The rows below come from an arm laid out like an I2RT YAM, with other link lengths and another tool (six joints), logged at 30 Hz.
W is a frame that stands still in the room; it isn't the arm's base.
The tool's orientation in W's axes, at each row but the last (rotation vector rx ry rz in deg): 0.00 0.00 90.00; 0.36 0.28 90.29; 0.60 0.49 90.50; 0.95 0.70 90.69; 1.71 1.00 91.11; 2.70 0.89 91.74; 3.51 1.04 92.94; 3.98 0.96 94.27
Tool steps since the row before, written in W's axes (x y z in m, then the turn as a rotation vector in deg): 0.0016 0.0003 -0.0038 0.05 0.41 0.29; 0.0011 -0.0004 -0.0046 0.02 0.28 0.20; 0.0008 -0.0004 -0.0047 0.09 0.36 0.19; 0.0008 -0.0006 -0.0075 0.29 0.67 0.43; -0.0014 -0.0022 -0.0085 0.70 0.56 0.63; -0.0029 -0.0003 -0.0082 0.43 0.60 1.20; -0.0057 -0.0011 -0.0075 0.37 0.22 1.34; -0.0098 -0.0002 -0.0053 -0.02 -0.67 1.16
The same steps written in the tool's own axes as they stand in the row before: 0.0003 -0.0016 -0.0038 0.41 -0.05 0.29; -0.0004 -0.0011 -0.0046 0.28 -0.02 0.20; -0.0004 -0.0009 -0.0047 0.36 -0.09 0.19; -0.0006 -0.0009 -0.0075 0.67 -0.29 0.43; -0.0022 0.0012 -0.0085 0.55 -0.69 0.65; -0.0004 0.0026 -0.0083 0.61 -0.40 1.20; -0.0010 0.0054 -0.0077 0.24 -0.31 1.35; 0.0003 0.0095 -0.0058 -0.63 0.13 1.18
